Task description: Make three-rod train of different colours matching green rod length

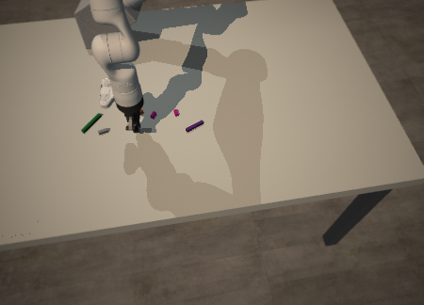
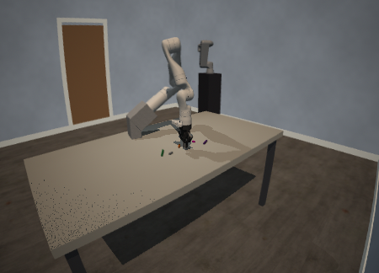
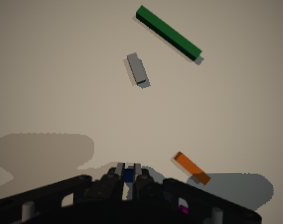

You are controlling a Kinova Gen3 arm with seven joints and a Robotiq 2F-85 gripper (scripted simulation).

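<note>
Now: hand 2 cm above the blue rod. Also, from my hand: orange rod 7 cm behind, 1 cm to the right, 3 cm below; grey rod 11 cm to the right, 3 cm below; green rod 3 cm behind, 15 cm to the right, 3 cm below.
</note>
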